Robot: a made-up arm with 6 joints.
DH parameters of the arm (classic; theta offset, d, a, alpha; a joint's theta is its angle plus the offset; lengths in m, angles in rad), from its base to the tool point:
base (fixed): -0.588 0 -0.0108 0
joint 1: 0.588 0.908 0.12 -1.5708
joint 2: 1.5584 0 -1.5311 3.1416
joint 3: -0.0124 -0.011 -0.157 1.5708
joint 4: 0 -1.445 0.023 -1.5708
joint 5: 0 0.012 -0.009 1.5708
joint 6: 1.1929 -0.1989 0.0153 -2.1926
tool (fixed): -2.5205 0.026 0 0
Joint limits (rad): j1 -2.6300..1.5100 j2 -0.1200..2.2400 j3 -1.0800..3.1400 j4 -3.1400..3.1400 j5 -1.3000..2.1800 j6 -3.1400..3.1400
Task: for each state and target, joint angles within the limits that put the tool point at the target. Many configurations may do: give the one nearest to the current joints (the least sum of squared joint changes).
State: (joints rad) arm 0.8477 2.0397 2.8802 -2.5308 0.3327 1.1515
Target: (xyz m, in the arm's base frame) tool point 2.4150 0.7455 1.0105
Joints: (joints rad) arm 0.3220 2.2400 2.9286 -2.5127 0.6989 1.1492
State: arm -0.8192 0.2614 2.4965 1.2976 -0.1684 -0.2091
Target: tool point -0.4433 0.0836 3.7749
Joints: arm -0.3583 0.2545 2.3123 1.2783 -0.3680 -0.2328
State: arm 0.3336 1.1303 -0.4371 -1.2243 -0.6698 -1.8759
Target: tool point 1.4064 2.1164 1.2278
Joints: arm 0.9140 0.7503 0.1608 -1.3004 -0.6632 -1.8869
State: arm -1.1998 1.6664 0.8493 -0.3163 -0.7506 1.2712
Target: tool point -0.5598 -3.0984 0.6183
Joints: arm -1.7610 1.4001 1.0288 -0.2968 -0.7133 1.2666
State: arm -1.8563 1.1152 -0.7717 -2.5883 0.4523 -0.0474
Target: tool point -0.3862 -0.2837 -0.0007
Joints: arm -2.4244 1.4417 -0.9621 -2.4679 0.5505 -0.0240
